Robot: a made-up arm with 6 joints.
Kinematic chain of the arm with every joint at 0, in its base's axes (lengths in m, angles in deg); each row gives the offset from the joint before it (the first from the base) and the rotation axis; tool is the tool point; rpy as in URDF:
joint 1: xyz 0 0 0.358 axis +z
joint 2: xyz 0 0 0 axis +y
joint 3: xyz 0.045 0 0.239 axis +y
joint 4: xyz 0.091 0 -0.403 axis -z
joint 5: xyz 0 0 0 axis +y
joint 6: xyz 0.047 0 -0.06 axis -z
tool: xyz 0 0 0 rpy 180 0 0
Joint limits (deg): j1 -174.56..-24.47 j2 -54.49..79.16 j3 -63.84..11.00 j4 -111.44..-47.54 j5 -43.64..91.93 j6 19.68..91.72
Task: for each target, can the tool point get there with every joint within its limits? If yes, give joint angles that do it. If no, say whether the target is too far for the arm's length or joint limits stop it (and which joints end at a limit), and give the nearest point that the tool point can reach.
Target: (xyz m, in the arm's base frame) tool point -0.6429 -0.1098 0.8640
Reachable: no: too far | nearest point -0.4175 -0.0713 0.6866 | short by 0.289 m
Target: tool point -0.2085 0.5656 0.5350
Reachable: no: joint limits stop it (at a limit: joint 2, joint 3, joint 4) | nearest point -0.0792 0.2149 0.2929 | short by 0.445 m
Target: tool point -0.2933 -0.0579 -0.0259
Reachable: yes | joints -159.43 60.25 -58.18 -79.39 78.77 32.54
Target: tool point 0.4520 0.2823 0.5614
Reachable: no: joint limits stop it (at a limit: joint 1, joint 5) | nearest point 0.2993 -0.0533 0.5614 | short by 0.369 m
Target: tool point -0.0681 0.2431 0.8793
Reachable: no: joint limits stop it (at a limit: joint 1, joint 2, joint 3, joint 4, joint 5) | nearest point -0.1767 0.0407 0.8459 | short by 0.232 m
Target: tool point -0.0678 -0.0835 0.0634
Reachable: yes | joints -108.39 32.15 -13.65 -86.68 68.04 26.81
